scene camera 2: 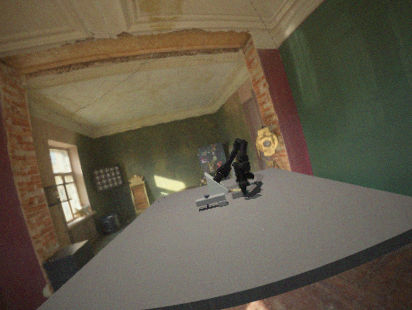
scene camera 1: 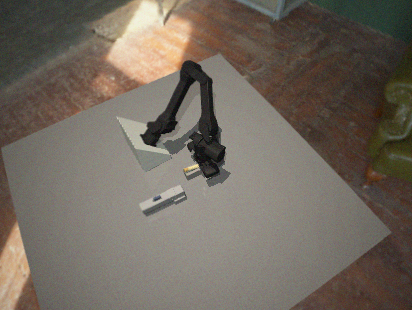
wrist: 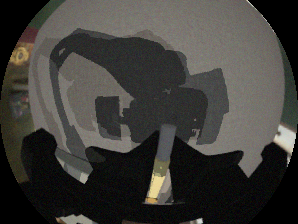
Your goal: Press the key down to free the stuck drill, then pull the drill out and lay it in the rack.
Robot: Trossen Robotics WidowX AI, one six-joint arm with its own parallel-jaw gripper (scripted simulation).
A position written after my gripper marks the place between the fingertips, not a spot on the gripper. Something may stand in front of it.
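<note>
My own gripper (wrist: 162,134) is there for me to see, and so is a drill (wrist: 161,161).
</note>
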